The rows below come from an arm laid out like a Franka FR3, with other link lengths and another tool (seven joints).
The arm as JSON. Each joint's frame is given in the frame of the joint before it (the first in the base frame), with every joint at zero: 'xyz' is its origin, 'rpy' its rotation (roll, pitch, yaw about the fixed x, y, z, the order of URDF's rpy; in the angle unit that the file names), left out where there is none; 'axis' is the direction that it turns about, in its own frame. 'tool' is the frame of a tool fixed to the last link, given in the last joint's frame.
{
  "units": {
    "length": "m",
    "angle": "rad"
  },
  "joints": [
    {
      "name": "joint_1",
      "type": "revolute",
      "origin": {
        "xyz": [
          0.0,
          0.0,
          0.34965
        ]
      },
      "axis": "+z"
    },
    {
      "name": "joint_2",
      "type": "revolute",
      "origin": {
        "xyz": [
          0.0,
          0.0,
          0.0
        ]
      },
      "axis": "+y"
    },
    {
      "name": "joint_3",
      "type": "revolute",
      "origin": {
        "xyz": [
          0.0,
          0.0,
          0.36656
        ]
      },
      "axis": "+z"
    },
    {
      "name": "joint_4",
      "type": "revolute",
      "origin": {
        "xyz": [
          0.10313,
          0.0,
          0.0
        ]
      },
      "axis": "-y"
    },
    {
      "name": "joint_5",
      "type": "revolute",
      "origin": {
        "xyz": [
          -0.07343,
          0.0,
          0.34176
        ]
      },
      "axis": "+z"
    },
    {
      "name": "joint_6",
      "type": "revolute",
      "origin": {
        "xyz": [
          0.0,
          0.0,
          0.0
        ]
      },
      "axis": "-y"
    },
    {
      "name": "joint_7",
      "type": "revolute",
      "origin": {
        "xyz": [
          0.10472,
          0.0,
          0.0
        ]
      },
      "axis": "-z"
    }
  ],
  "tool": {
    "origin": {
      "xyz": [
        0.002,
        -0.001,
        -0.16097
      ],
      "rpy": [
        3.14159,
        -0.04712,
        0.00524
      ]
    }
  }
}
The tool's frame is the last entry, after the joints.
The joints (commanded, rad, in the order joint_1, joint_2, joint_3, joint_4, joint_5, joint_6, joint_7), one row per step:
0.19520, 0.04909, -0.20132, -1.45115, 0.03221, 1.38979, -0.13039
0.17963, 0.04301, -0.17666, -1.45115, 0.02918, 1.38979, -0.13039
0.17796, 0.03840, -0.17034, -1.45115, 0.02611, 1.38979, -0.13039
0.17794, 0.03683, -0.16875, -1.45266, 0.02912, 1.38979, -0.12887
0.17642, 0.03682, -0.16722, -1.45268, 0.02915, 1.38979, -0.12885
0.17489, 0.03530, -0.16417, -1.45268, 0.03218, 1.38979, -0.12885
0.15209, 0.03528, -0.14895, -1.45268, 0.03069, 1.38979, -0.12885
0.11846, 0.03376, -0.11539, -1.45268, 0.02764, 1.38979, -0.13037
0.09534, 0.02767, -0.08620, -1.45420, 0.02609, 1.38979, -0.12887
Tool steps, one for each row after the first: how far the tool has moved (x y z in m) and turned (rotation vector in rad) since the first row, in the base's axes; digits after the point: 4 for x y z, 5 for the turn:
-0.0017, 0.0037, 0.0031, -0.00077, -0.00576, 0.00884
-0.0031, 0.0054, 0.0056, -0.00277, -0.01026, 0.01324
-0.0036, 0.0067, 0.0058, 0.00041, -0.01025, 0.01352
-0.0036, 0.0067, 0.0058, 0.00049, -0.01023, 0.01351
-0.0041, 0.0079, 0.0066, 0.00388, -0.01170, 0.01526
-0.0040, 0.0034, 0.0065, 0.00289, -0.01165, 0.00755
-0.0044, 0.0024, 0.0073, 0.00135, -0.01304, 0.00873
-0.0063, 0.0049, 0.0099, 0.00121, -0.01745, 0.01316

